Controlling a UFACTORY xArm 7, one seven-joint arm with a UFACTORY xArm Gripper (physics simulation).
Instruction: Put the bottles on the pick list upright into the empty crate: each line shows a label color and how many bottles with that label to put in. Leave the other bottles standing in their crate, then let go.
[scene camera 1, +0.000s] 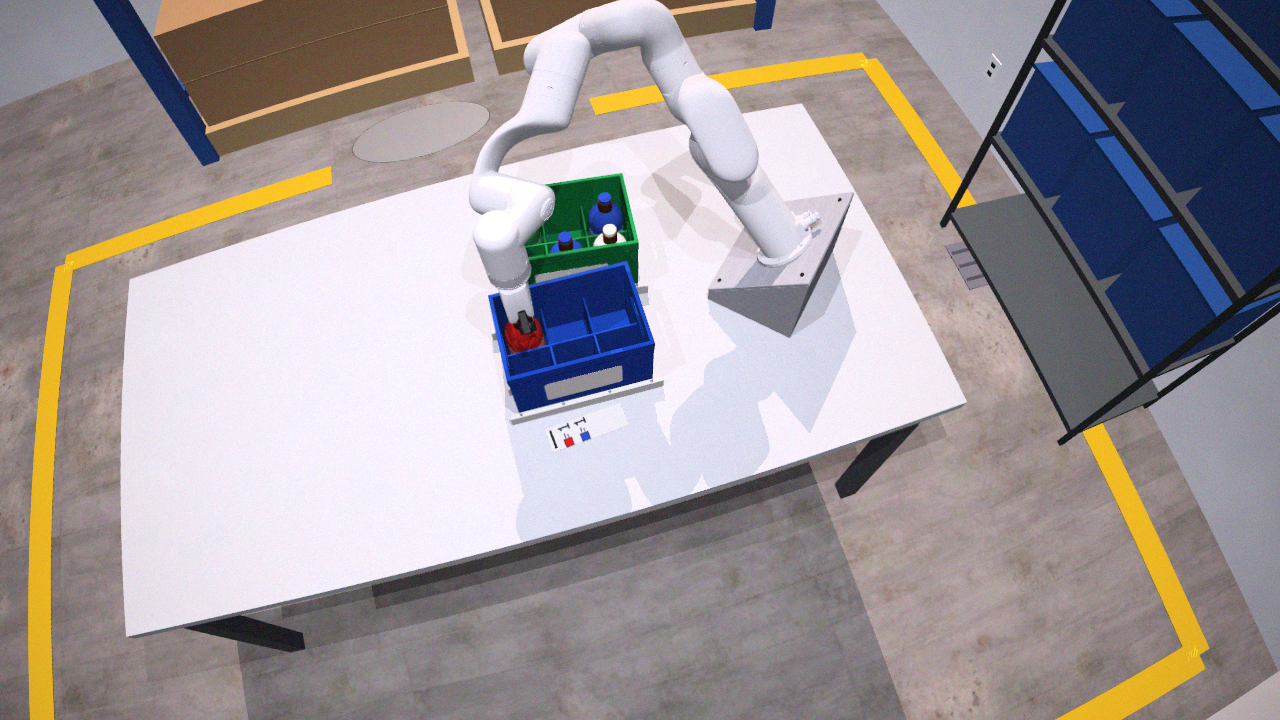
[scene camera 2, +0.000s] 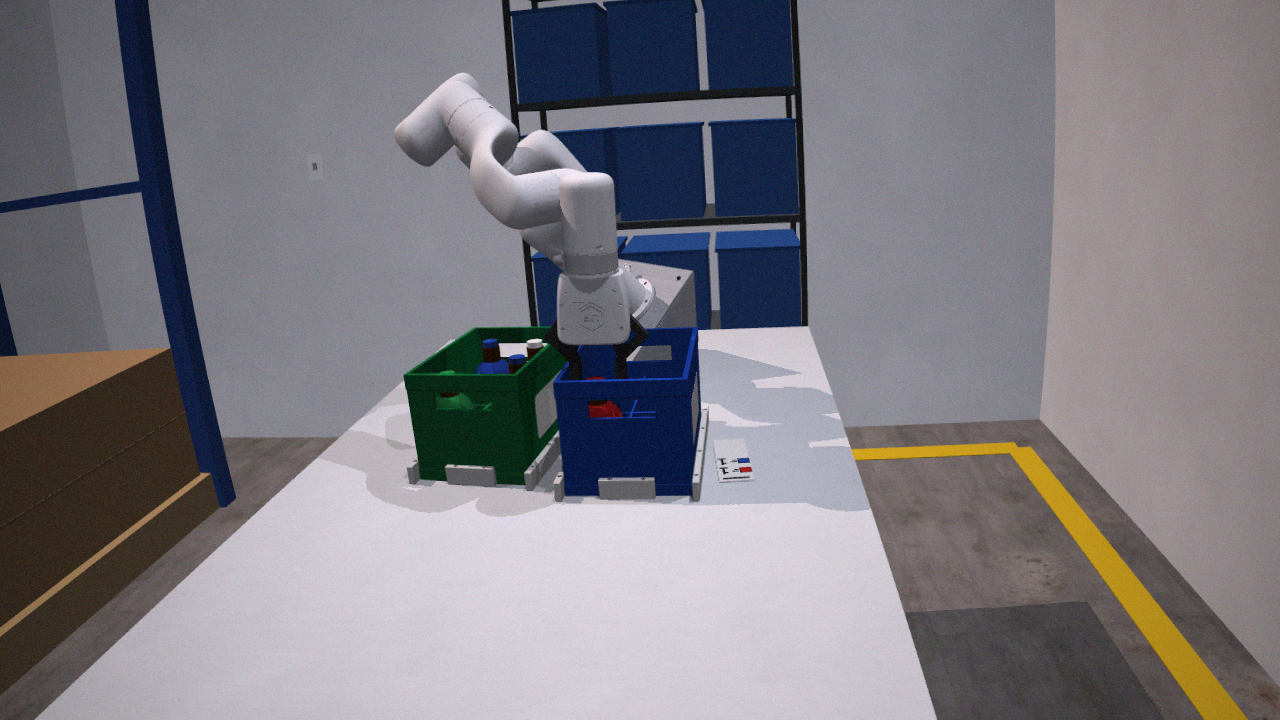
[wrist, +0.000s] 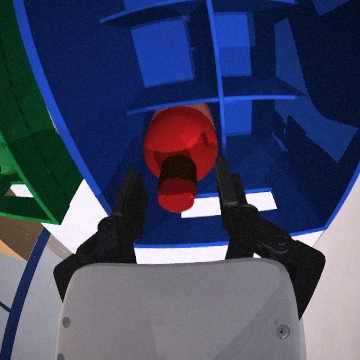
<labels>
my gripper: scene camera 1; scene camera 2 599, 385; wrist
same spot on my gripper: (scene camera 1: 526, 326) = (wrist: 317, 281)
same spot on pick list: (scene camera 2: 733, 464) = (scene camera 1: 576, 430)
</labels>
